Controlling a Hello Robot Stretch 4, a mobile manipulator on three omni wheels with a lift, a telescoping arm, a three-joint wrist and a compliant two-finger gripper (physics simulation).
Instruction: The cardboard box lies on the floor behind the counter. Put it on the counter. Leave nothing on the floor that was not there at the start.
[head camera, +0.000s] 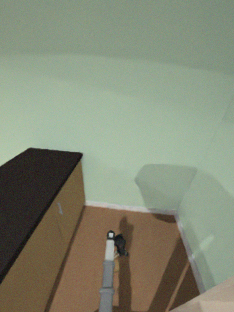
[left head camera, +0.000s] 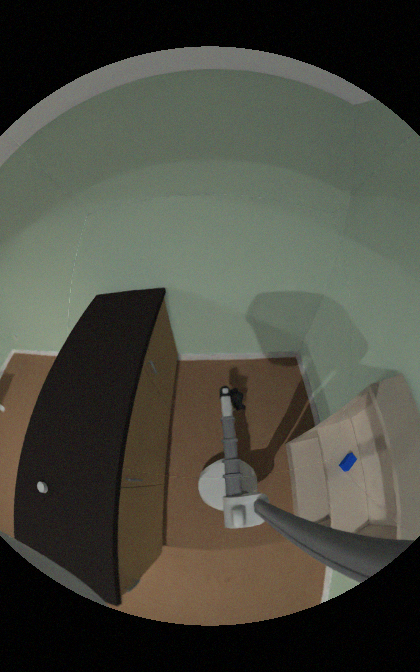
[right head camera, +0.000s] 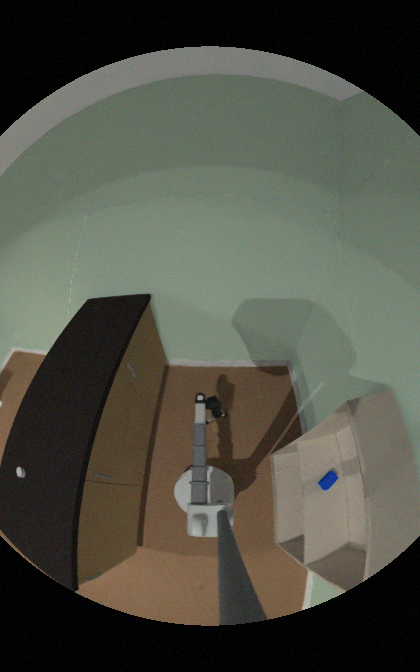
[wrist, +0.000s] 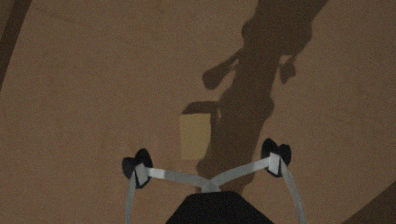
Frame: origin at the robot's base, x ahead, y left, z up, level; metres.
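Where they show: gripper, fingertip midpoint: (head camera: 118, 257) (wrist: 206, 156).
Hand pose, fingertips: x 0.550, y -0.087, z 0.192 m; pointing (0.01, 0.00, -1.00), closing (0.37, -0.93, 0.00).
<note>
After its pixels a point has its place.
The small tan cardboard box (wrist: 195, 136) @(z 0.022, x 0.547, y -0.072 m) lies on the floor in the wrist view, just above the line between the fingertips and left of the arm's shadow. A bit of it (head camera: 116, 265) @(z 0.022, x 0.543, y -0.076 m) (right head camera: 214, 428) seems to show beside the arm in the head and right head views, mostly hidden and blurred. My gripper (wrist: 206, 156) @(z 0.192, x 0.550, y -0.087 m) (head camera: 121, 254) @(z 0.192, x 0.550, y -0.087 m) (right head camera: 216, 418) points down above the floor with its fingers wide apart and nothing between them. The box is below the fingers, apart from them. The counter (head camera: 40, 185) @(z 0.882, x 0.698, y 0.527 m) (left head camera: 95, 400) (right head camera: 75, 400) with its dark top stands left of the arm.
A small white object (left head camera: 42, 487) (right head camera: 20, 472) stands on the counter top. A beige shelf unit (left head camera: 385, 430) (right head camera: 385, 450) stands on the right, with a blue block (left head camera: 348, 462) (right head camera: 328, 480) in it. A green wall (head camera: 115, 125) @(z 1.194, x 1.230, y 0.036 m) closes the far end of the aisle.
</note>
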